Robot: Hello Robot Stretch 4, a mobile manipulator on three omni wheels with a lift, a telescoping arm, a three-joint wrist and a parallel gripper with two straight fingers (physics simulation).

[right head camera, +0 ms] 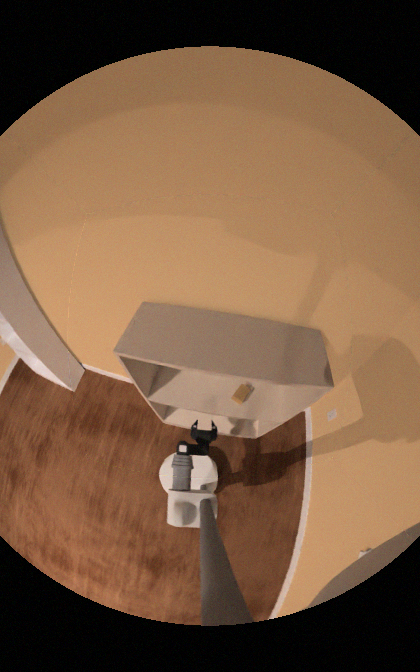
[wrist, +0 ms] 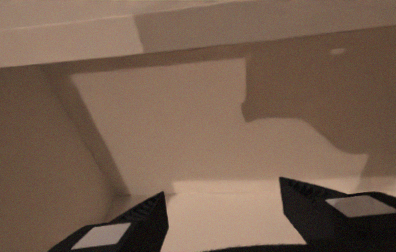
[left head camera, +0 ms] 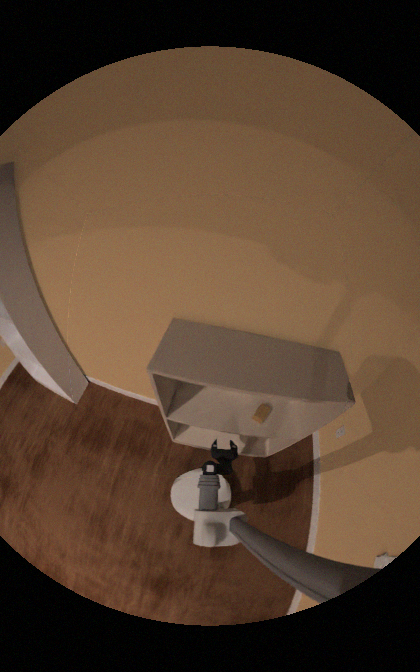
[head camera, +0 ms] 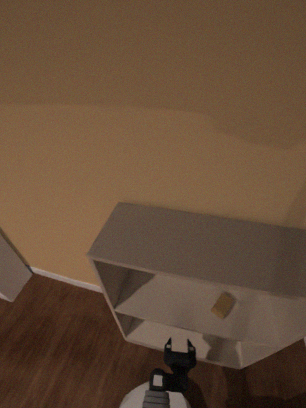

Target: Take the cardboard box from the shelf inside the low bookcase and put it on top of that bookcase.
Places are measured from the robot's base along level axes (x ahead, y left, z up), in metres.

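Where they show: gripper, fingertip midpoint: (wrist: 222,201) (head camera: 179,339).
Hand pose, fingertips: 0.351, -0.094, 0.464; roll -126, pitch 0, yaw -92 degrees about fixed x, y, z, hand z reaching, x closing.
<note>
Each offset is from my fingertips to the centre of the thing, as dx, dy, dz. "spot": to the spot under its first point.
The cardboard box {+0.122, -0.192, +0.146} (head camera: 223,305) (left head camera: 261,413) (right head camera: 241,393) is small and tan. It sits on the middle shelf inside the low grey-white bookcase (head camera: 200,245) (left head camera: 250,360) (right head camera: 225,340), right of the shelf's centre in the head views. My gripper (head camera: 179,343) (left head camera: 224,443) (right head camera: 205,424) (wrist: 222,201) is open and empty, in front of the bookcase, nearer and left of the box. In the wrist view the shelf board's front edge (wrist: 75,45) crosses above the fingertips, which face the lower compartment. The box does not show in the wrist view.
The tan wall stands behind the bookcase. Another pale piece of furniture (head camera: 11,272) (left head camera: 37,320) (right head camera: 35,320) stands at the left. In the wrist view the compartment's side panel {spot: +0.234, +0.300, -0.112} (wrist: 40,150) is at the left. A wall outlet (left head camera: 340,431) (right head camera: 332,414) is right of the bookcase.
</note>
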